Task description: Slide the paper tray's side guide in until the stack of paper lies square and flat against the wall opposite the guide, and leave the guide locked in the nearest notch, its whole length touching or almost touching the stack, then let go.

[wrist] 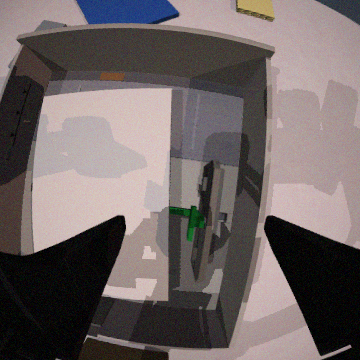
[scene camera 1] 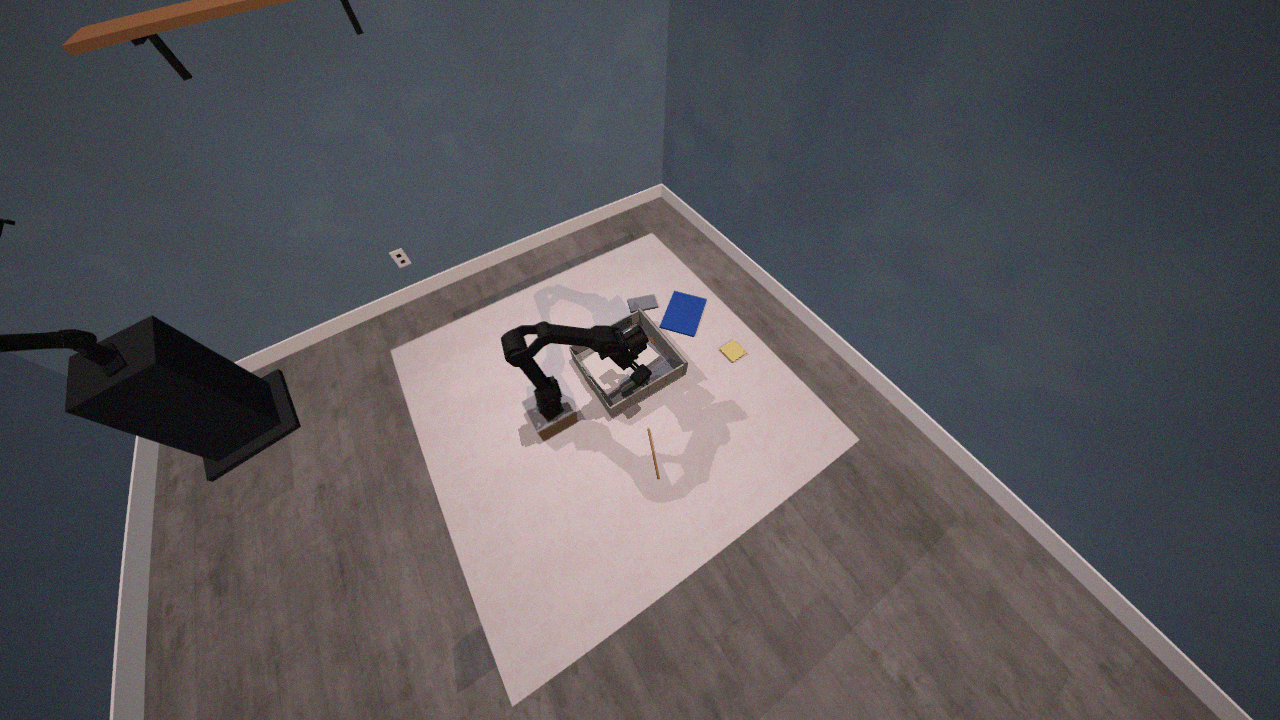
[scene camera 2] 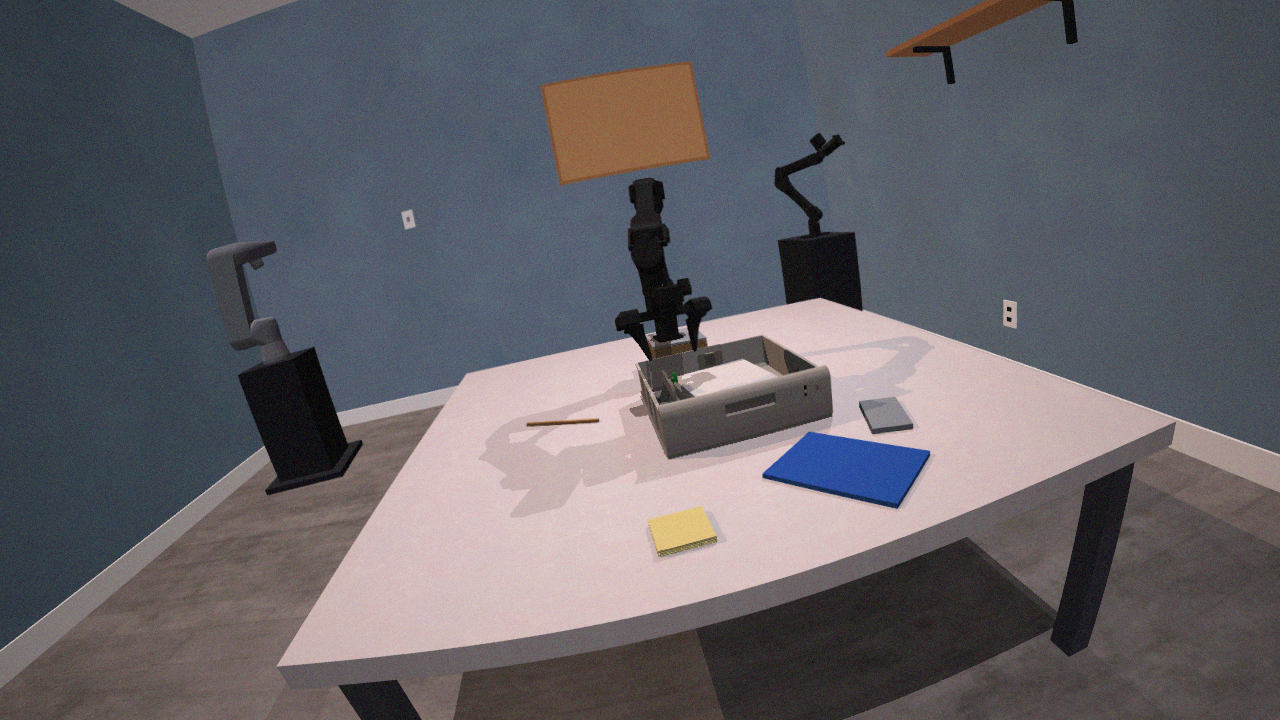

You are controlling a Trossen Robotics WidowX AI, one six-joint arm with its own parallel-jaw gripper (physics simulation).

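Where they show: gripper, between the fingertips: [wrist: 196, 223] [scene camera 1: 634, 368] [scene camera 2: 673, 355]; arm's base, origin of its link: [scene camera 1: 551, 409] [scene camera 2: 668, 337].
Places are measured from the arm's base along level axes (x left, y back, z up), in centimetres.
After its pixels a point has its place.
Observation:
The grey tray [scene camera 1: 651, 390] @[x -15.0, y -32.3, z -5.3 cm] [scene camera 2: 751, 427] @[x -2.6, y -50.0, z -6.1 cm] [wrist: 150, 55] @[x -4.0, y -48.0, z -3.0 cm] holds a white paper stack [scene camera 2: 733, 374] @[x 4.8, y -27.6, z -4.2 cm] [wrist: 150, 110] @[x -4.2, y -41.2, z -4.2 cm], which looks flat, near the left wall in the wrist view. The side guide [wrist: 214, 200] @[x -10.5, y -31.2, z -0.4 cm] stands upright to the stack's right, slightly slanted in that view, with a gap between them. Its green lever [scene camera 2: 674, 377] @[x -8.7, y -29.7, z -0.6 cm] [wrist: 192, 220] @[x -8.5, y -29.6, z -0.2 cm] points toward the stack. My gripper [scene camera 2: 672, 353] @[x -8.3, y -30.2, z 3.9 cm] [wrist: 196, 223] @[x -8.3, y -30.2, z 3.9 cm] is open and empty above the tray, its fingers on either side of the guide: the left tip over the paper, the right tip by the right wall. Shadows cover part of the stack.
A blue book [scene camera 1: 682, 313] @[x 4.1, y -67.3, z -7.5 cm] [scene camera 2: 845, 467] @[x 3.1, y -69.1, z -7.5 cm] [wrist: 127, 10] @[x 1.8, y -63.6, z -7.5 cm] and a grey slab [scene camera 1: 642, 302] @[x 19.9, y -58.6, z -7.3 cm] [scene camera 2: 885, 414] @[x 19.0, y -59.5, z -7.3 cm] lie beyond the tray. A yellow pad [scene camera 1: 733, 351] @[x -23.0, y -68.7, z -7.3 cm] [scene camera 2: 682, 531] @[x -22.7, y -70.0, z -7.3 cm] [wrist: 255, 7] @[x -22.3, y -66.7, z -7.3 cm] lies farther off. A thin brown stick [scene camera 1: 653, 454] @[x -32.5, y -17.4, z -7.6 cm] [scene camera 2: 562, 421] @[x -31.8, y -18.2, z -7.6 cm] lies beside the tray.

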